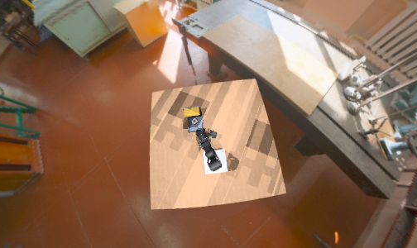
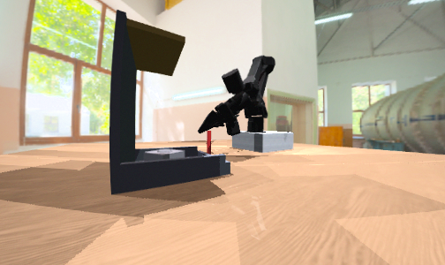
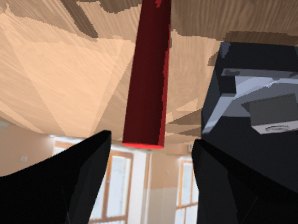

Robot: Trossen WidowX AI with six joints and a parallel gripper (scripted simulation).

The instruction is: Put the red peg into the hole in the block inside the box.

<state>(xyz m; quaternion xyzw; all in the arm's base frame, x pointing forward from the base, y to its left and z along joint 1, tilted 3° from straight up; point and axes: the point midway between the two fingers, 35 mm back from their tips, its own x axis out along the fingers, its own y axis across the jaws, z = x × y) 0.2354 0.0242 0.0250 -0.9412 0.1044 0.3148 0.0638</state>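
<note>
The red peg lies 4 cm behind my gripper tip and 3 cm below it. Round my gripper tip: back wall (17 cm ahead, 13 cm to the left, 4 cm above); yellow-brown roof (15 cm above, 13 cm to the left, 13 cm ahead).
</note>
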